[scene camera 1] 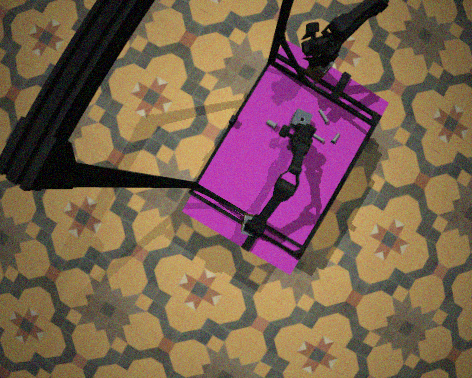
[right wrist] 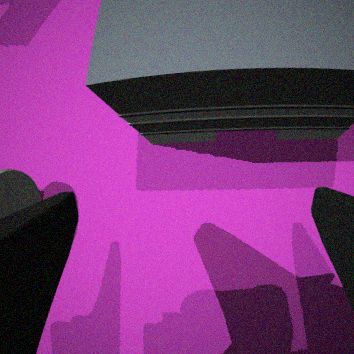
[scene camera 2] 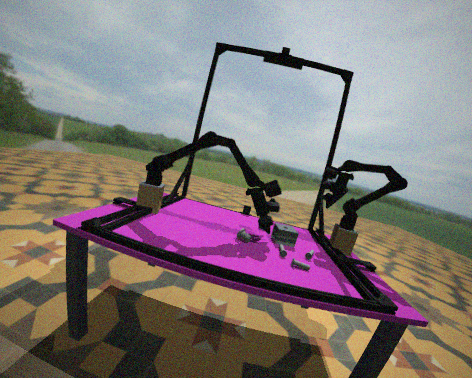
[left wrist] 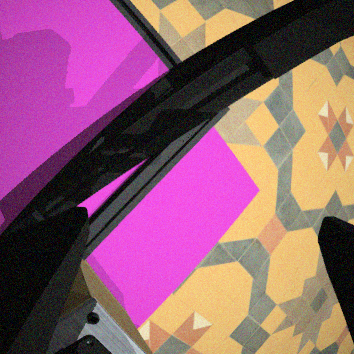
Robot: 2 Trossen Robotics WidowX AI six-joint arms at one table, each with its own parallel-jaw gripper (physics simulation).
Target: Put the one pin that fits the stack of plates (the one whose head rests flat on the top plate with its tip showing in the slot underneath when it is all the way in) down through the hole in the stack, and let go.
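The grey stack of plates (scene camera 1: pixel 302 118) (scene camera 2: pixel 285 233) (right wrist: pixel 220 37) stands on the magenta table. Its hole shows in scene camera 1; its near side fills the top of the right wrist view. My right gripper (scene camera 1: pixel 302 130) (scene camera 2: pixel 265 224) (right wrist: pixel 198 203) is open and empty, low beside the stack. Grey pins lie around: one (scene camera 1: pixel 271 124) left of the stack, one (scene camera 1: pixel 324 116) (scene camera 2: pixel 282 250), one (scene camera 1: pixel 318 139) (scene camera 2: pixel 301 264), one (scene camera 1: pixel 336 137) (scene camera 2: pixel 310 254), and a thick one (scene camera 2: pixel 244 235). A thick grey pin (right wrist: pixel 15 192) partly shows behind a finger. My left gripper (scene camera 2: pixel 328 198) (left wrist: pixel 208 225) is open and empty.
The magenta table (scene camera 1: pixel 240 145) (scene camera 2: pixel 200 220) (left wrist: pixel 175 235) has a black frame (scene camera 2: pixel 240 274) around it, with a tall black arch (scene camera 2: pixel 205 107) behind. The left arm is folded over its base at the right. The right arm reaches across the table and casts shadows.
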